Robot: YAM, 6 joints.
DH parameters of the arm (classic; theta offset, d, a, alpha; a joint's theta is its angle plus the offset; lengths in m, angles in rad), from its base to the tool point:
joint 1: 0 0.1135 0.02 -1.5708
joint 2: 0 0 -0.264 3.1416
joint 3: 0.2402 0 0.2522 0
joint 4: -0.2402 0 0.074 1.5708
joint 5: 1.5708 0 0 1.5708
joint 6: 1.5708 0.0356 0 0
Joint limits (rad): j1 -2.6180..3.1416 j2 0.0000..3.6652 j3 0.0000..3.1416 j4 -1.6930..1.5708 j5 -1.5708..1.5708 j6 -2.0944..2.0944
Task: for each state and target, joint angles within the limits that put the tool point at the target. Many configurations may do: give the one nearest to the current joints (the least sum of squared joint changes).
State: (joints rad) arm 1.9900 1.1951 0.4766 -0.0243 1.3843 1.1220
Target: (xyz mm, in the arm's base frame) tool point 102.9 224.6 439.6
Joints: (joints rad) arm 1.2816 1.1833 1.2079 0.1668 1.3308 1.1220
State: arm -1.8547 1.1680 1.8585 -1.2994 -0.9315 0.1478
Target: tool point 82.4 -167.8 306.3
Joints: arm -1.2671 1.2384 1.1520 -1.4667 -0.9257 0.1478
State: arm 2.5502 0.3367 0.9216 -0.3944 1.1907 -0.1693
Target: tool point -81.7 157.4 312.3
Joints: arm 2.2340 0.8460 0.7597 -0.3512 1.1518 -0.1693
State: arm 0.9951 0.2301 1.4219 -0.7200 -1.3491 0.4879
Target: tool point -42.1 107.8 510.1
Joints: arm 1.6398 0.9096 1.5002 -0.5665 -1.3288 0.4879
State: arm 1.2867 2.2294 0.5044 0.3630 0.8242 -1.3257
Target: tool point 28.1 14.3 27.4
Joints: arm 1.4952 2.0986 0.0000 -0.2046 0.8583 -1.3257
